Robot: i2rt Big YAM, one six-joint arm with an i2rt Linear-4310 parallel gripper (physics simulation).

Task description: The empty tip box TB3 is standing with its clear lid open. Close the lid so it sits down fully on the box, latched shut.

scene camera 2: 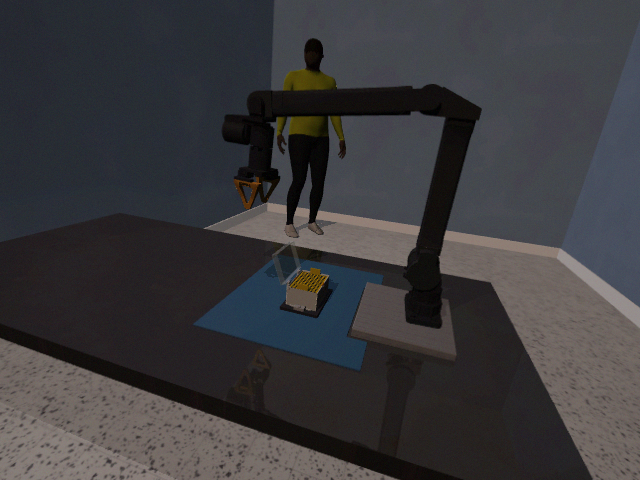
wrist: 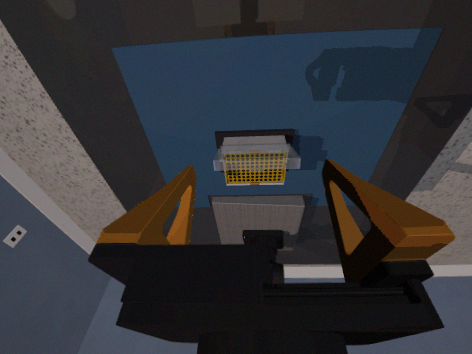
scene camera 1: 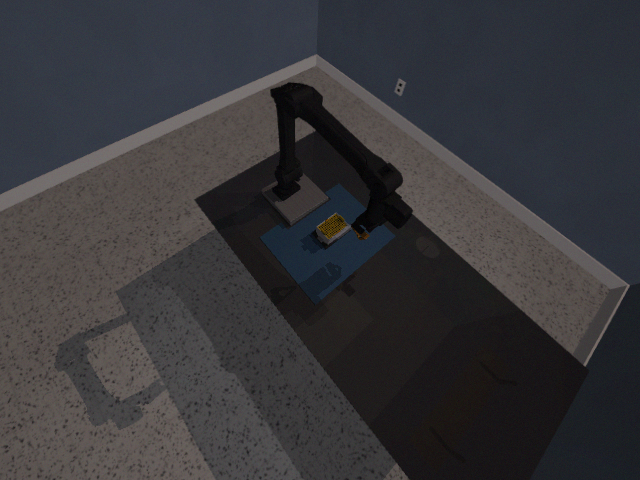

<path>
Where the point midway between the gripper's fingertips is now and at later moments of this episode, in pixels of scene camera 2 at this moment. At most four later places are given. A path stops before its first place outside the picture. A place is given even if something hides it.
My gripper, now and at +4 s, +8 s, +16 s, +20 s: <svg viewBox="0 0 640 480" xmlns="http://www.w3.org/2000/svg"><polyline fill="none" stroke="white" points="256,205 237,229 236,242 288,260 292,220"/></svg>
</path>
